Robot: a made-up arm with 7 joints.
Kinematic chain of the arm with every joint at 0, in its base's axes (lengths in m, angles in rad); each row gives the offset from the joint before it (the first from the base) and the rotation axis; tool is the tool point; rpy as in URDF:
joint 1: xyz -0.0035 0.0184 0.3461 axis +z
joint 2: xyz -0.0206 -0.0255 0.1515 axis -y
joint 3: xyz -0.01 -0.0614 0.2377 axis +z
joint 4: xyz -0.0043 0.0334 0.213 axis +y
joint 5: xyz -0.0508 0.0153 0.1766 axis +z
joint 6: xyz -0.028 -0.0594 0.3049 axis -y
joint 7: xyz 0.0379 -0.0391 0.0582 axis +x
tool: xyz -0.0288 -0.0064 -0.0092 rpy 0 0 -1.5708
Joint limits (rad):
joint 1: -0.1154..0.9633
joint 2: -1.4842..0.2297
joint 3: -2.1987..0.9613
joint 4: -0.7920..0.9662
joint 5: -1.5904..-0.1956
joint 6: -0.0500..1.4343
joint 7: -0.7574..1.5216
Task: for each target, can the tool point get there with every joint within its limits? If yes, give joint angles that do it. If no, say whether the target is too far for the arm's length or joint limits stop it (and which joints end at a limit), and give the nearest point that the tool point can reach.
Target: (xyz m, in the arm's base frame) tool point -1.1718 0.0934 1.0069
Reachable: no: too far | nearest point -0.6933 0.0247 1.0700 | short by 0.487 m
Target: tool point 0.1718 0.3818 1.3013
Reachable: yes | joints 0.8059 -0.8971 -0.4572 -0.5421 -0.9618 0.6188 -0.4265
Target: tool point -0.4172 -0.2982 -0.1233
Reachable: no: joint limits stop it (at a limit: joint 2, joint 4, joint 6, joint 7) | nearest point -0.5297 -0.3843 1.0329 | short by 1.165 m
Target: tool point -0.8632 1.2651 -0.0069
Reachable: no: too far | nearest point 0.0710 0.8060 0.3915 | short by 1.115 m
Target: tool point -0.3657 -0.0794 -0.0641
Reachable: no: joint limits stop it (at a limit: joint 1, joint 2, joint 3, joint 4, joint 6, joint 7) | nearest point 0.1668 0.7229 0.2164 | short by 1.003 m
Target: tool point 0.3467 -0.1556 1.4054
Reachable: yes | joints 0.3777 -0.2935 -1.4144 0.6709 -0.4899 0.7945 0.3433
